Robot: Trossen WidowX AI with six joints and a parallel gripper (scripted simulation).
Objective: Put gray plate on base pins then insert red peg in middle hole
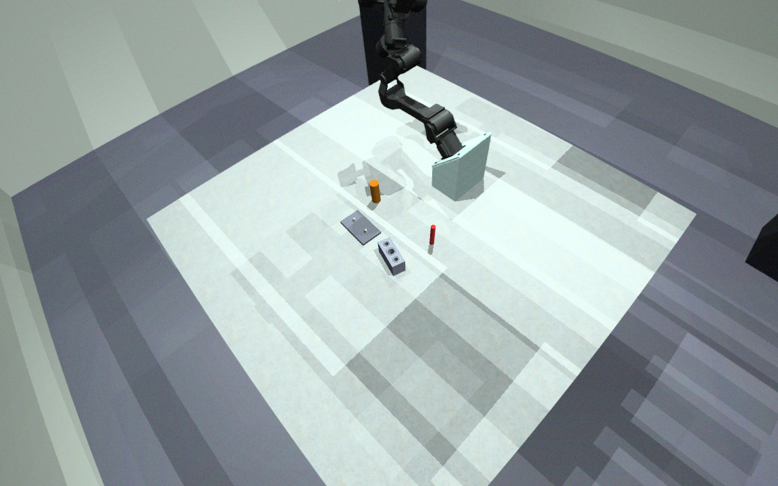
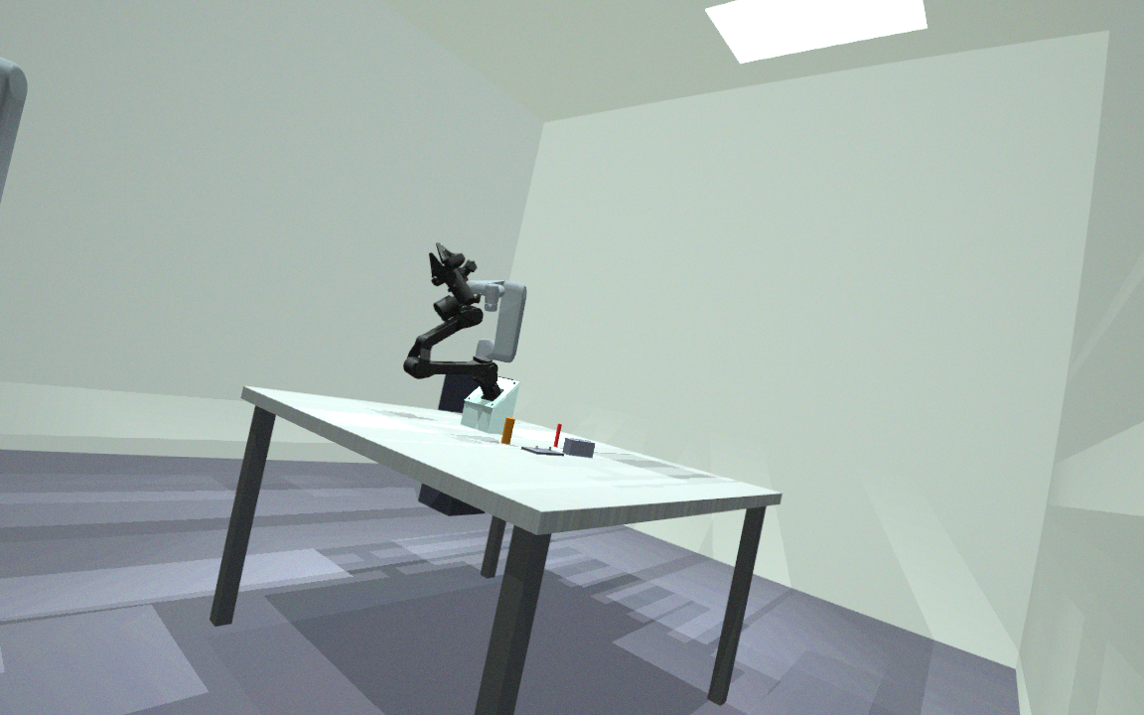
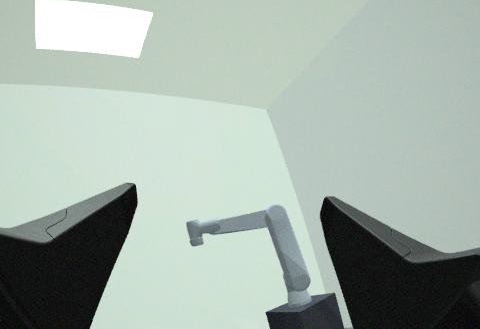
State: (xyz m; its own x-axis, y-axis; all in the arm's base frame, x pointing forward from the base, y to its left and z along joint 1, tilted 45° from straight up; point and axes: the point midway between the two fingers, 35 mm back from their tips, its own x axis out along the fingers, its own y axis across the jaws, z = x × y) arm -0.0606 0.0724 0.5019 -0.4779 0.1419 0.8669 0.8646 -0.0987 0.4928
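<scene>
Now: the gray plate 43 cm ahead of my gripper tip, 41 cm to the left of it and 52 cm below it. Also, from my gripper tip: orange cylinder 31 cm ahead, 20 cm to the left, 52 cm below; then dark base 42 cm ahead, 25 cm to the left, 55 cm below; then red peg 31 cm ahead, 45 cm to the left, 52 cm below.
</scene>
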